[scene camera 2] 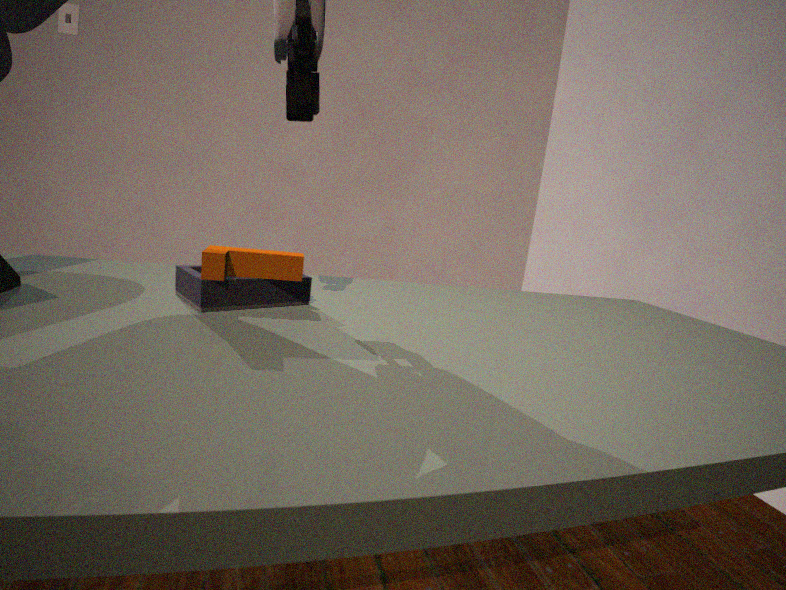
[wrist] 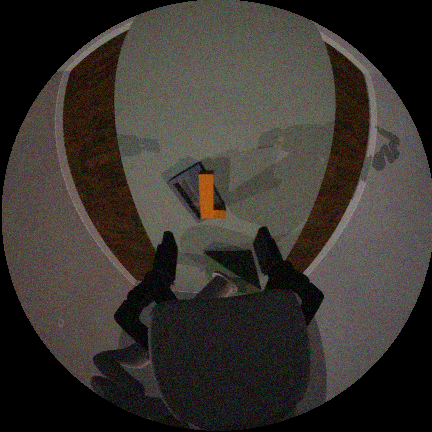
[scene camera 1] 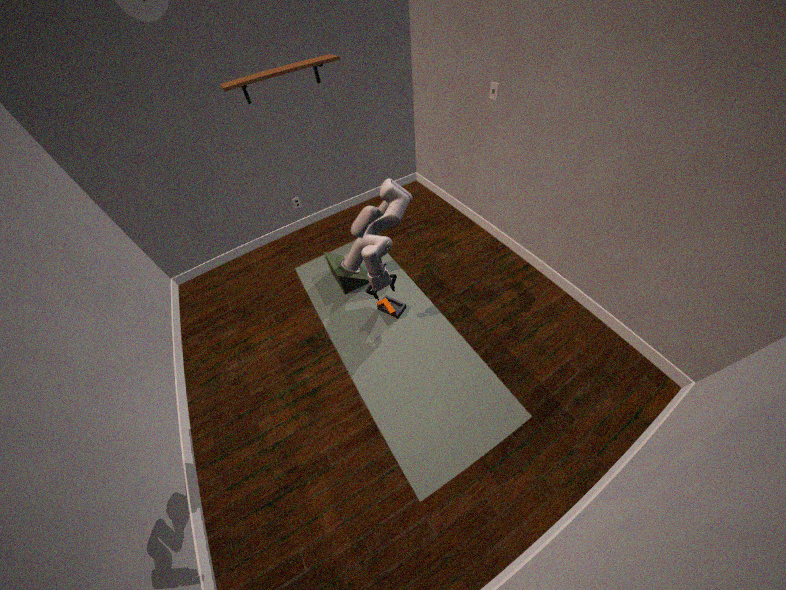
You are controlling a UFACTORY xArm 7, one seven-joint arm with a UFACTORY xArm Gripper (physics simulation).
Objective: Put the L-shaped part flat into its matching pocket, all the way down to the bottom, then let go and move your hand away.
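Places are measured from the arm's base along level axes (x down, y left, z ahead), in millimetres.
Pixels of known places: gripper, fingertip midpoint: (scene camera 2: pixel 301 118) (wrist: pixel 216 237) (scene camera 1: pixel 385 294); arm's base, origin of the base link: (wrist: pixel 224 281) (scene camera 1: pixel 350 267).
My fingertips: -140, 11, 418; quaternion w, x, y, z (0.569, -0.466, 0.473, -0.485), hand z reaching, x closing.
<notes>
Ahead of a thing's pixels: the offset from my fingertips to its middle, as dx, dy, dz. Level surfaces: height alone.
The orange L-shaped part @[+170, +7, -37] (scene camera 1: pixel 386 305) (scene camera 2: pixel 263 264) (wrist: pixel 206 195) lies roughly flat on top of the dark tray @[+203, +47, -47] (scene camera 1: pixel 402 311) (scene camera 2: pixel 253 294) (wrist: pixel 186 200), its body standing above the rim. It is turned at an angle to the tray walls, and its short leg reaches over one edge in the wrist view. Part of the pocket shows beside it, the rest is hidden under it. My gripper (scene camera 1: pixel 385 293) (scene camera 2: pixel 302 118) (wrist: pixel 216 237) is wide open and empty, well above the part and tray, touching neither.
The tray stands on a long pale green table top @[dx +221] (scene camera 1: pixel 438 406) (scene camera 2: pixel 507 393) (wrist: pixel 220 75). A dark wedge-shaped thing (scene camera 1: pixel 352 283) (wrist: pixel 237 265) is near the arm's base. A wooden wall shelf (scene camera 1: pixel 279 73) hangs on the far grey wall.
</notes>
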